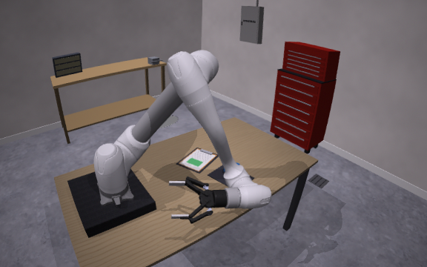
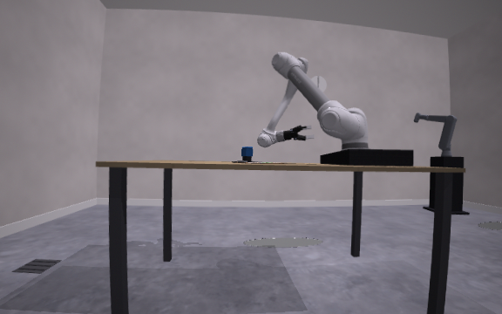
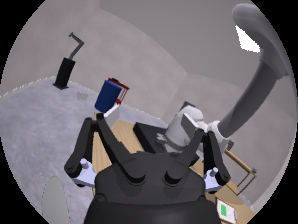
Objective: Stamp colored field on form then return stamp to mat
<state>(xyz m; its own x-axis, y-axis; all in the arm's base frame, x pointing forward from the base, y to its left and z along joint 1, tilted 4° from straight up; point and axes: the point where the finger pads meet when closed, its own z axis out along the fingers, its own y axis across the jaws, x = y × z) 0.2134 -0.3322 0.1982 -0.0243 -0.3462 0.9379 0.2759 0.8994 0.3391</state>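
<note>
Now: the stamp 46 cm ahead of my hand, 29 cm to the left of it and 19 cm below it. From my hand the other things lie so: clipboard 56 cm to the left, 39 cm ahead, 24 cm below; mat 46 cm ahead, 29 cm to the left, 24 cm below.
</note>
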